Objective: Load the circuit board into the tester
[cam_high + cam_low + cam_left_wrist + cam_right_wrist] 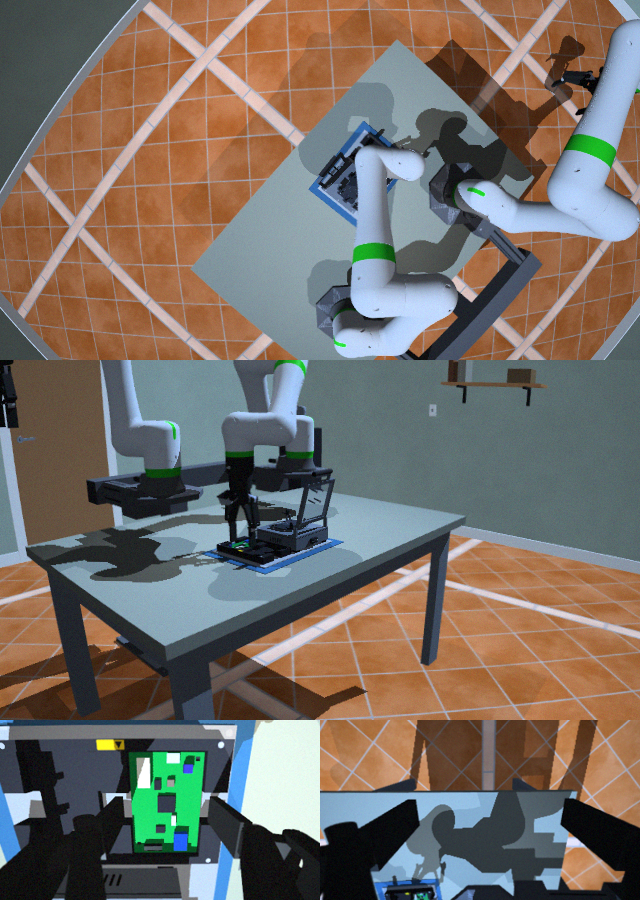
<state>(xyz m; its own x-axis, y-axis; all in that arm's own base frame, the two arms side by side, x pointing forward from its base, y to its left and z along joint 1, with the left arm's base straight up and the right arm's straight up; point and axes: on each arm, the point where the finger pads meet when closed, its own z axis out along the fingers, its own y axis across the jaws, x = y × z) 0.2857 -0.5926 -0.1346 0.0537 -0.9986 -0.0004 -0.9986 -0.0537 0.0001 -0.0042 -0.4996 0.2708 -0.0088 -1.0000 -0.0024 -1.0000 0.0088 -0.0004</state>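
The green circuit board is 3 cm below my left hand. Round my left hand: clear lid 17 cm ahead, 18 cm to the left, 13 cm above; black tray 5 cm ahead, 3 cm below.
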